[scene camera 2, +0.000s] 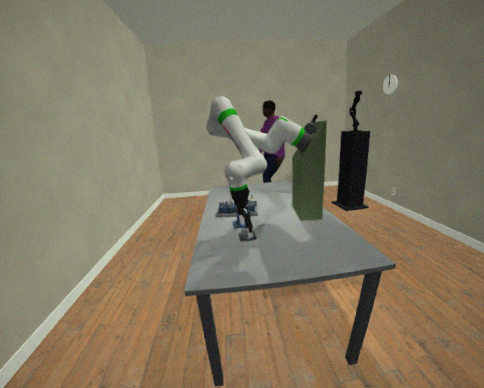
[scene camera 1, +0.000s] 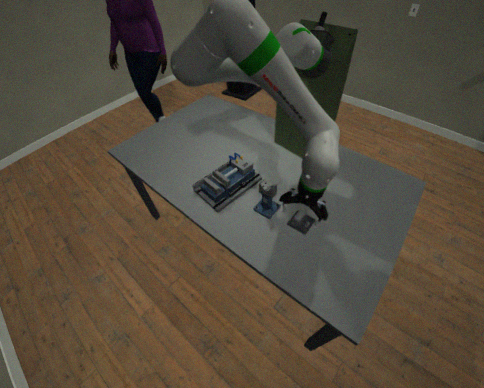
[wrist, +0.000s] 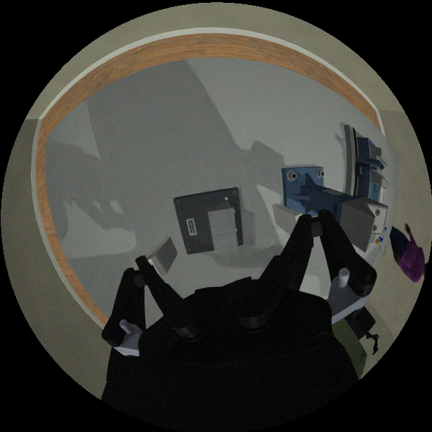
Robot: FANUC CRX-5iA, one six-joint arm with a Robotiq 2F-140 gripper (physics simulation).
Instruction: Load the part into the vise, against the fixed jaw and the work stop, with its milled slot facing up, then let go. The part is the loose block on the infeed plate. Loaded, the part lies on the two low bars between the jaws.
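Note:
The part is a light grey block lying on the dark infeed plate. Its milled slot cannot be made out. My gripper is open and empty, low above the plate. In the wrist view its pads stand wide apart, one on each side of the part's column, nearer the lower edge of the view. The blue vise with grey jaws stands farther along the table. Its low bars are too small to tell clearly.
A blue stand with a grey block-shaped head stands between the infeed plate and the vise, close beside one finger. A tall green panel rises by the arm's base. A person stands beyond the table.

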